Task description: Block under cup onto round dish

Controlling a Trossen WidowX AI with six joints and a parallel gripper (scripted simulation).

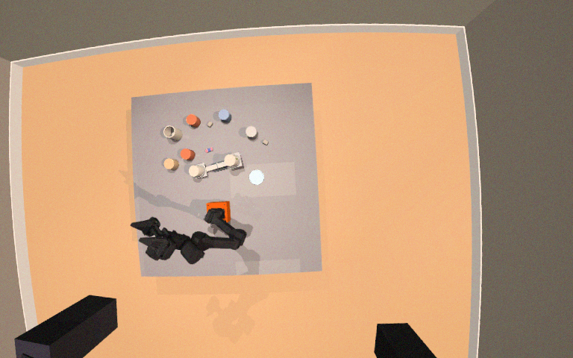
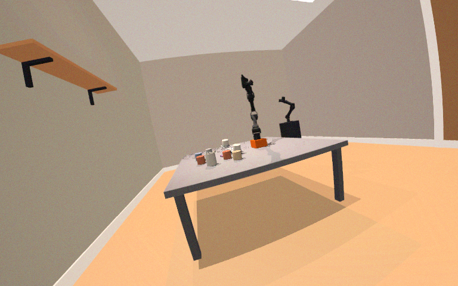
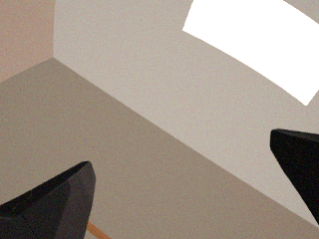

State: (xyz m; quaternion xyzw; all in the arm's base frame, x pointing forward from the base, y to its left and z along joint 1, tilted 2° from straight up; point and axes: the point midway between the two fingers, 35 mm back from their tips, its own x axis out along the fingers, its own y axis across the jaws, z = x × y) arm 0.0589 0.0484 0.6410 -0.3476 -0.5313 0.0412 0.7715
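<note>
My gripper tip is now 21 cm short of the pale grey block, 12 cm to the right of it and 71 cm above it. From my gripper tip the other things lie so: balance beam: 25 cm ahead, 71 cm below; tan cup: 24 cm ahead, 33 cm to the left, 71 cm below; pale blue round dish: 19 cm ahead, 26 cm to the right, 75 cm below.
</note>
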